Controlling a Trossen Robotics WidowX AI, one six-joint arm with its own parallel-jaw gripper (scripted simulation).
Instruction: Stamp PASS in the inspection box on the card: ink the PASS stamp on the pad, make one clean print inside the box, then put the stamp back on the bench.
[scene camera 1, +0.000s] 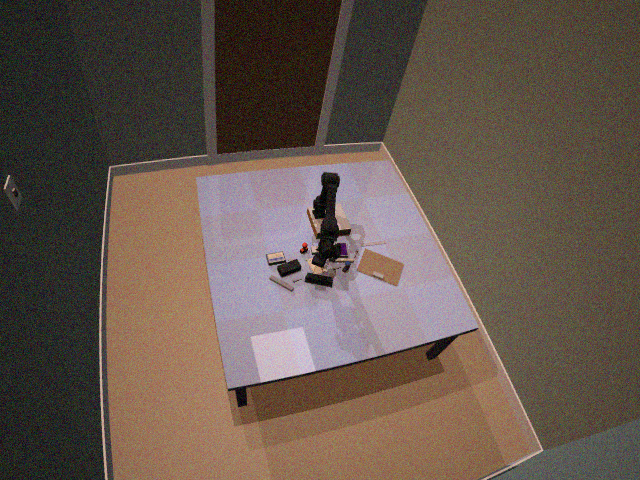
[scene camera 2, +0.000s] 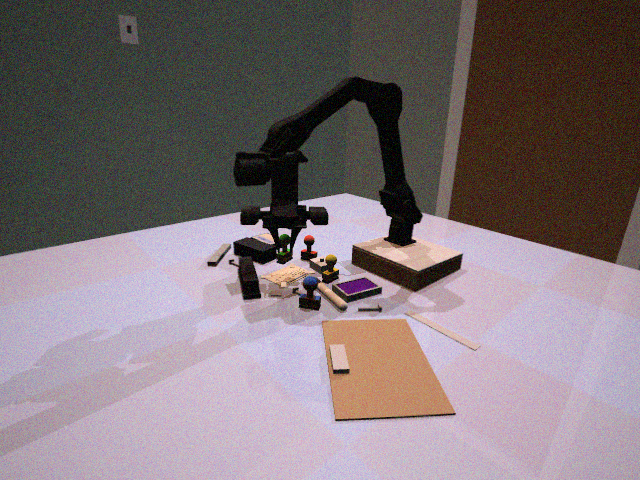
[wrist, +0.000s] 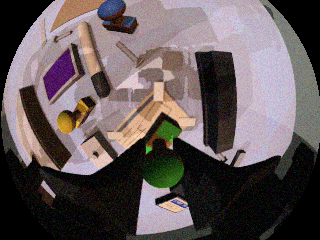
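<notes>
The gripper (scene camera 2: 284, 252) is visible, also as the gripper (wrist: 159, 143). A green-knobbed stamp (wrist: 161, 167) is in view; scene camera 1 does not show the green-knobbed stamp, hidden by the gripper. A brown board (scene camera 2: 377, 369) is visible, also as the brown board (scene camera 1: 373, 264). A black bar (scene camera 2: 249, 282) is visible, also as the black bar (wrist: 216, 70). Also in view: a black box (scene camera 2: 261, 252), a yellow stamp (wrist: 67, 121) and a card (wrist: 133, 128).
</notes>
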